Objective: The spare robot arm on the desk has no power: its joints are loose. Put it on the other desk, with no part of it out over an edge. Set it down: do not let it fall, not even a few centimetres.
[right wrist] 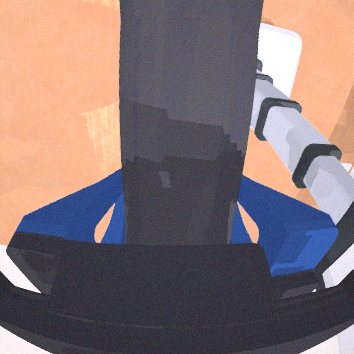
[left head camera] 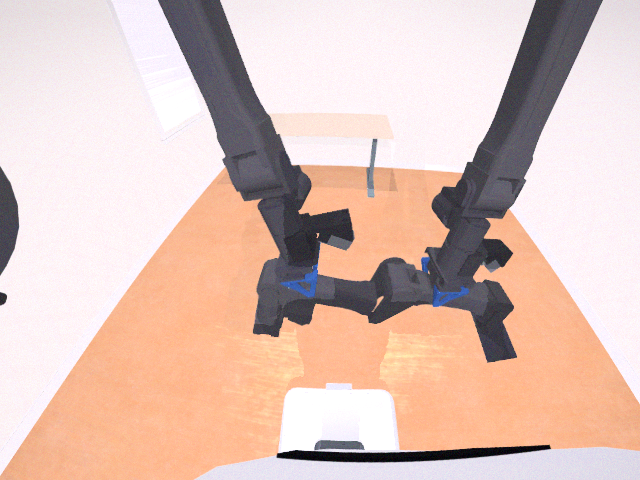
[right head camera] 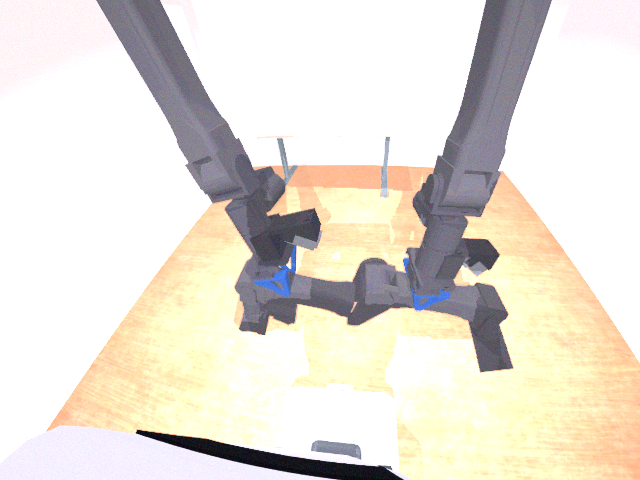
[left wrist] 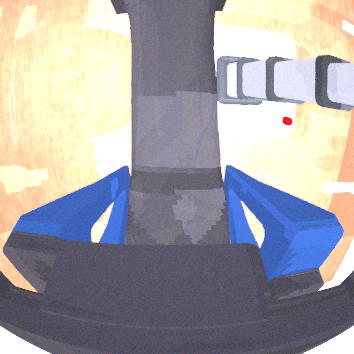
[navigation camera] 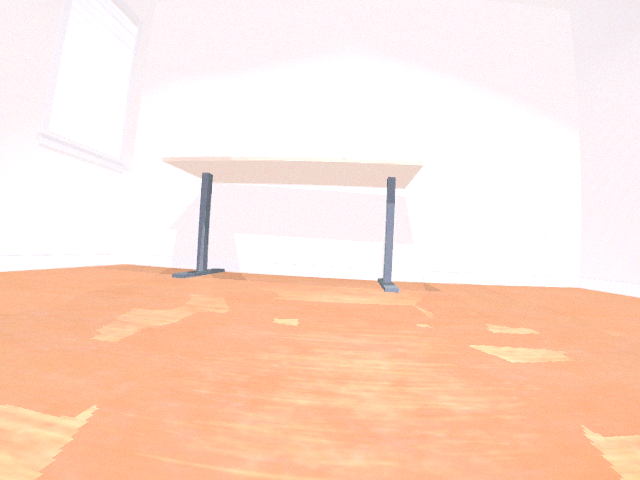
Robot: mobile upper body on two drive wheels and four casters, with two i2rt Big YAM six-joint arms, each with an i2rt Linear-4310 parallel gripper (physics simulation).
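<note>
The dark spare arm (left head camera: 354, 294) (right head camera: 330, 295) (left wrist: 175, 130) (right wrist: 185, 100) hangs level in the air above the floor, its end pieces drooping at both sides. My left gripper (left head camera: 302, 284) (right head camera: 276, 281) (left wrist: 176, 174) is shut on its left part, blue fingers on both sides. My right gripper (left head camera: 447, 294) (right head camera: 426, 298) (right wrist: 175, 173) is shut on its right part. The other desk, with a pale top (left head camera: 336, 125) (navigation camera: 294, 170) and grey legs, stands far ahead against the back wall; in the right head camera its grey leg (right head camera: 385, 165) shows and its top is washed out.
Wooden floor (left head camera: 170, 361) (navigation camera: 320, 413) lies between my base and the desk. My white base (left head camera: 302, 413) shows at the bottom of the left head camera. A window (navigation camera: 93, 82) is in the wall at the left. Walls stand on both sides.
</note>
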